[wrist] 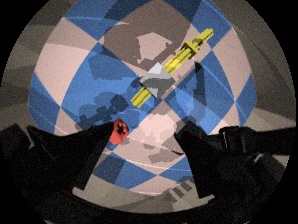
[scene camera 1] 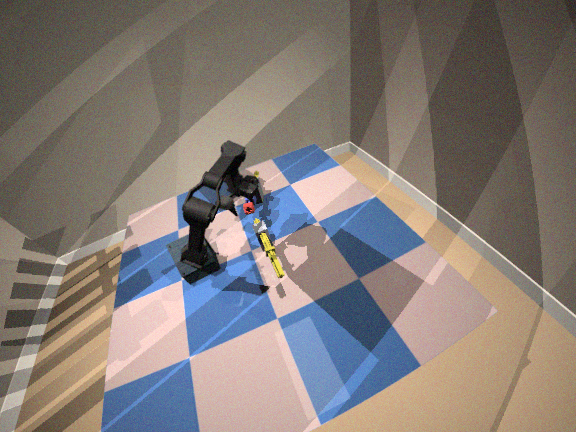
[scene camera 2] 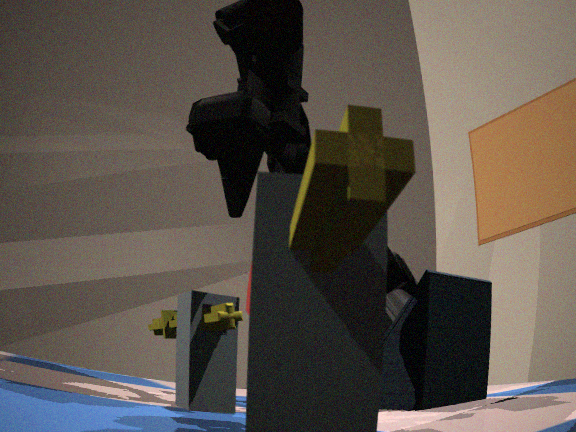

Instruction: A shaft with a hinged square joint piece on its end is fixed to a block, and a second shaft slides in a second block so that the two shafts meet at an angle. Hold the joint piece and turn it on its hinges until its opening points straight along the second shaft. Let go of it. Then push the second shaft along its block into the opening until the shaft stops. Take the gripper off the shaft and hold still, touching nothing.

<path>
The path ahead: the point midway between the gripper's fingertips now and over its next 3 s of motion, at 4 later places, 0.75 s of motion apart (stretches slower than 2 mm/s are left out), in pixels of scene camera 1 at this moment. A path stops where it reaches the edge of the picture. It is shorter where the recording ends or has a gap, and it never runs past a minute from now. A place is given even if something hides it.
My gripper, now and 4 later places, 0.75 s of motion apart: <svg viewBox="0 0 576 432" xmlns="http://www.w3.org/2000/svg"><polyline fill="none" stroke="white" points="244,208 245,211 249,220 249,212 251,216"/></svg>
</path>
